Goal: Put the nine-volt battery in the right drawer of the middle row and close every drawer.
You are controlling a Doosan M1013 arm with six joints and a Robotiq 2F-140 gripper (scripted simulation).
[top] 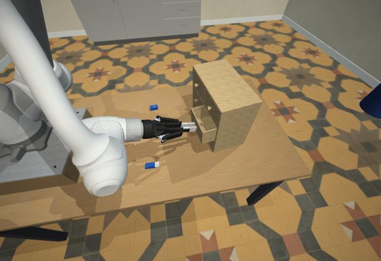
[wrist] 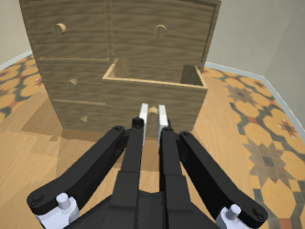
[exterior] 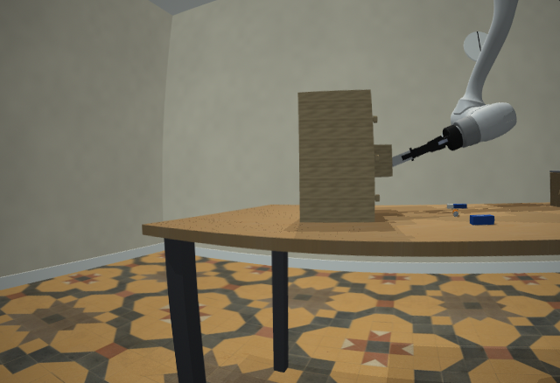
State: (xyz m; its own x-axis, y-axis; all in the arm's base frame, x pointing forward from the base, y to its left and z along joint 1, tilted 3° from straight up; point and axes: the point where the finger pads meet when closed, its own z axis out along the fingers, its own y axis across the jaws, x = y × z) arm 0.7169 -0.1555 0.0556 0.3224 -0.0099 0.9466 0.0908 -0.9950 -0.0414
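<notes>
Now: hand 300 mm to the right of the nine-volt battery, 160 mm past it and 150 mm above it. Also, from my hand: white eraser-like block (190 mm behind, 150 mm below, 70 mm to the right); small orange cylinder (150 mm below, 140 mm to the left, 130 mm behind).
</notes>
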